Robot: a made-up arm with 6 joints. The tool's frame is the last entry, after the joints.
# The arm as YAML. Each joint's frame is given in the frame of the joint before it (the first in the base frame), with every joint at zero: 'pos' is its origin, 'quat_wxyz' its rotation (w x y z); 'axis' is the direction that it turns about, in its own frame. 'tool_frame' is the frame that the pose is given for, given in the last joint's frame.
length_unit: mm
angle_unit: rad
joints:
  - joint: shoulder
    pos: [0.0, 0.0, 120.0]
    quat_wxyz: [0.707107, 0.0, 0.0, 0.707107]
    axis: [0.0, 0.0, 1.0]
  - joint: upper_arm
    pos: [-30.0, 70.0, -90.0]
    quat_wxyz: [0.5, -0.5, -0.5, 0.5]
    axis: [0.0, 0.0, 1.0]
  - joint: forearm
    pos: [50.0, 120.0, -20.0]
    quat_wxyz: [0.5, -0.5, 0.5, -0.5]
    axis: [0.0, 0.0, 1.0]
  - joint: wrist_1
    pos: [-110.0, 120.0, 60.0]
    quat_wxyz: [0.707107, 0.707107, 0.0, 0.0]
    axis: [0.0, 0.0, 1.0]
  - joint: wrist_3
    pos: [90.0, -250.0, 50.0]
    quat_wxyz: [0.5, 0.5, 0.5, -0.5]
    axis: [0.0, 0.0, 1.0]
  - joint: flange
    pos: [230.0, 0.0, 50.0]
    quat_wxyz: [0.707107, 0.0, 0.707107, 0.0]
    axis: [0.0, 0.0, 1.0]
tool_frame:
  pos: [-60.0, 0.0, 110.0]
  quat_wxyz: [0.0, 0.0, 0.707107, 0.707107]
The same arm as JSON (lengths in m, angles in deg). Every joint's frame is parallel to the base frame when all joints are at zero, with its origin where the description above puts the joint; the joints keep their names.
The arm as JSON. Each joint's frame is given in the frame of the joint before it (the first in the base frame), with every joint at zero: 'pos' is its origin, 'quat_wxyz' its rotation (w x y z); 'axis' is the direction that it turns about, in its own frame. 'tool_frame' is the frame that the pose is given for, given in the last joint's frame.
{
  "length_unit": "m",
  "angle_unit": "deg",
  "joints": [
    {
      "joint": "shoulder",
      "pos": [
        0.0,
        0.0,
        0.12
      ],
      "quat_wxyz": [
        1.0,
        0.0,
        0.0,
        0.0
      ],
      "axis": "+z"
    },
    {
      "joint": "upper_arm",
      "pos": [
        -0.07,
        -0.03,
        -0.09
      ],
      "quat_wxyz": [
        1.0,
        0.0,
        0.0,
        0.0
      ],
      "axis": "-y"
    },
    {
      "joint": "forearm",
      "pos": [
        -0.05,
        0.02,
        -0.12
      ],
      "quat_wxyz": [
        1.0,
        0.0,
        0.0,
        0.0
      ],
      "axis": "-x"
    },
    {
      "joint": "wrist_1",
      "pos": [
        -0.06,
        0.12,
        -0.11
      ],
      "quat_wxyz": [
        1.0,
        0.0,
        0.0,
        0.0
      ],
      "axis": "-y"
    },
    {
      "joint": "wrist_3",
      "pos": [
        0.25,
        -0.05,
        0.09
      ],
      "quat_wxyz": [
        1.0,
        0.0,
        0.0,
        0.0
      ],
      "axis": "+x"
    },
    {
      "joint": "flange",
      "pos": [
        0.05,
        0.23,
        0.0
      ],
      "quat_wxyz": [
        1.0,
        0.0,
        0.0,
        0.0
      ],
      "axis": "+y"
    }
  ],
  "tool_frame": {
    "pos": [
      0.06,
      0.11,
      0.0
    ],
    "quat_wxyz": [
      1.0,
      0.0,
      0.0,
      0.0
    ]
  }
}

